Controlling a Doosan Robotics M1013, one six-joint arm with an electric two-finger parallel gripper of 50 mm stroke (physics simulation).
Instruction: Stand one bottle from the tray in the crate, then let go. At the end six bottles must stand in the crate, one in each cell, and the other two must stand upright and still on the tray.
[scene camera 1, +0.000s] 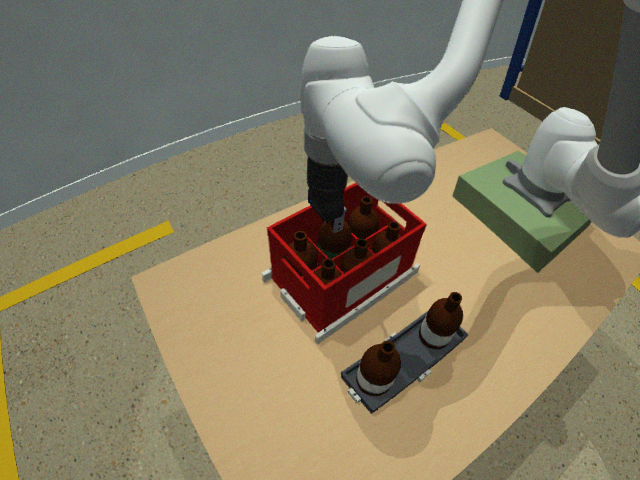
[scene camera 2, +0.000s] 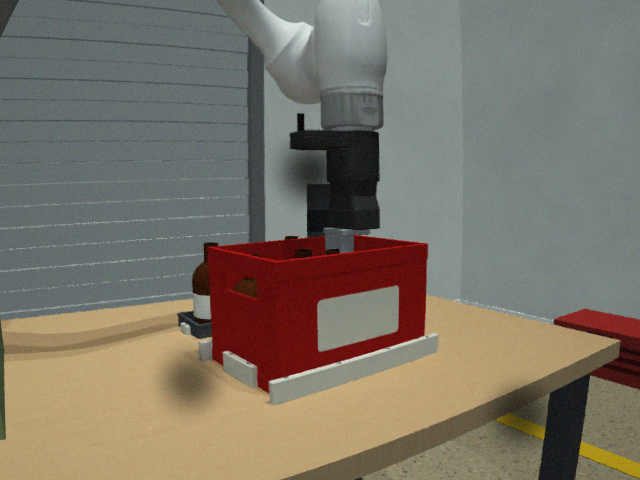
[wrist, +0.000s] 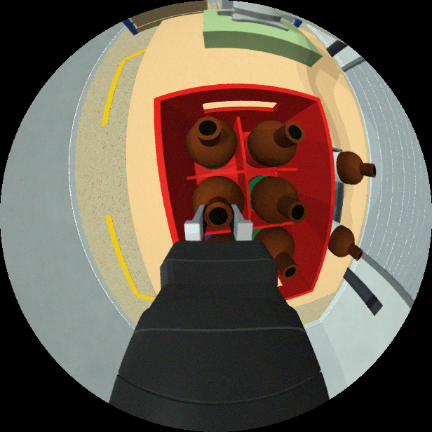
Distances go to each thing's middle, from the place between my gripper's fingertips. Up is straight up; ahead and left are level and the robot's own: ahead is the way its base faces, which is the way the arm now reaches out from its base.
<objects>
Now: hand 5 cm to the right of the red crate (scene camera 2: 311, 312) and 5 cm above it. From my hand the other things lie so: dark tray (scene camera 1: 416, 358) (29 cm to the left, 12 cm below, 1 cm ahead).
</objects>
